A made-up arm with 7 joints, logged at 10 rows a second.
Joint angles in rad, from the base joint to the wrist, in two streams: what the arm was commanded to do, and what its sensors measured. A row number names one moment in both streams.
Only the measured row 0 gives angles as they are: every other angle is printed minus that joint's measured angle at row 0.
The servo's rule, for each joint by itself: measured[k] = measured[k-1] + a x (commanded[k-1-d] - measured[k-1]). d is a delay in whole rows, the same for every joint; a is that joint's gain. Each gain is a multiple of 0.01, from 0.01 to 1. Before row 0 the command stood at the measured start. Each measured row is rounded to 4 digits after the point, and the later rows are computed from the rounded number. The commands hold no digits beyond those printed.
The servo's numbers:
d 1
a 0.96 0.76 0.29 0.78 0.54 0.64 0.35
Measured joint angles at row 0:
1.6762 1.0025 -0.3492 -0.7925 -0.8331 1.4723 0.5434
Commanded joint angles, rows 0 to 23:
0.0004 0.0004 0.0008 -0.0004 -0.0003 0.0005 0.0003
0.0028 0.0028 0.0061 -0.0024 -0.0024 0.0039 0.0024
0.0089 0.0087 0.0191 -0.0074 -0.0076 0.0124 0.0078
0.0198 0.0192 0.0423 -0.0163 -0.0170 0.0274 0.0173
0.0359 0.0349 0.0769 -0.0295 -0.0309 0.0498 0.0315
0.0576 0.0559 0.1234 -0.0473 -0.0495 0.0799 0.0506
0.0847 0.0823 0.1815 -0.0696 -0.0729 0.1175 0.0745
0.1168 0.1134 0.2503 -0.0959 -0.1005 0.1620 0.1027
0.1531 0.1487 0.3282 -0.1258 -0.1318 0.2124 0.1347
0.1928 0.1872 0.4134 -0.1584 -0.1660 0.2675 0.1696
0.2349 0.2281 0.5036 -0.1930 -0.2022 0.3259 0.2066
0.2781 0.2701 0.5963 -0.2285 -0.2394 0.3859 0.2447
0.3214 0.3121 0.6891 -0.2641 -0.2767 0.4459 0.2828
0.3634 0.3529 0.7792 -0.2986 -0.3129 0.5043 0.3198
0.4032 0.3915 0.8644 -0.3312 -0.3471 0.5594 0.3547
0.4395 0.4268 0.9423 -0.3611 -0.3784 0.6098 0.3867
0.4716 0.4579 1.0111 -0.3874 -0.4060 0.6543 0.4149
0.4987 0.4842 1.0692 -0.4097 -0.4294 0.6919 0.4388
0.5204 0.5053 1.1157 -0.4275 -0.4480 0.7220 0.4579
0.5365 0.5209 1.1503 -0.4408 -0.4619 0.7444 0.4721
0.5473 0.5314 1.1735 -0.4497 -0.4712 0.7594 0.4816
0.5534 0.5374 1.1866 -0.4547 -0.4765 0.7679 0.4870
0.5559 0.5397 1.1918 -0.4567 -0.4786 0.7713 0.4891
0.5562 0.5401 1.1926 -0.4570 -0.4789 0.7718 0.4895
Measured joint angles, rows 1 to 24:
0.0000 0.0000 0.0000 0.0000 0.0000 0.0000 0.0000
0.0004 0.0003 0.0002 -0.0003 -0.0002 0.0003 0.0001
0.0027 0.0022 0.0019 -0.0019 -0.0014 0.0026 0.0009
0.0087 0.0071 0.0069 -0.0062 -0.0047 0.0089 0.0033
0.0194 0.0163 0.0172 -0.0141 -0.0113 0.0207 0.0082
0.0352 0.0304 0.0345 -0.0261 -0.0219 0.0393 0.0164
0.0567 0.0498 0.0603 -0.0426 -0.0368 0.0653 0.0284
0.0836 0.0745 0.0954 -0.0637 -0.0563 0.0987 0.0445
0.1155 0.1041 0.1403 -0.0888 -0.0802 0.1392 0.0649
0.1516 0.1380 0.1948 -0.1177 -0.1081 0.1860 0.0893
0.1912 0.1754 0.2582 -0.1494 -0.1394 0.2382 0.1174
0.2332 0.2155 0.3294 -0.1834 -0.1733 0.2943 0.1486
0.2763 0.2570 0.4068 -0.2186 -0.2090 0.3529 0.1822
0.3196 0.2989 0.4887 -0.2541 -0.2456 0.4124 0.2174
0.3616 0.3399 0.5729 -0.2888 -0.2819 0.4712 0.2532
0.4015 0.3791 0.6574 -0.3219 -0.3171 0.5276 0.2887
0.4380 0.4154 0.7400 -0.3525 -0.3502 0.5802 0.3230
0.4703 0.4477 0.8186 -0.3797 -0.3803 0.6276 0.3552
0.4976 0.4754 0.8913 -0.4031 -0.4068 0.6688 0.3845
0.5195 0.4981 0.9564 -0.4221 -0.4290 0.7028 0.4102
0.5358 0.5154 1.0126 -0.4367 -0.4468 0.7294 0.4319
0.5468 0.5276 1.0593 -0.4468 -0.4600 0.7486 0.4493
0.5531 0.5350 1.0962 -0.4530 -0.4689 0.7610 0.4625
0.5558 0.5386 1.1239 -0.4559 -0.4741 0.7676 0.4718

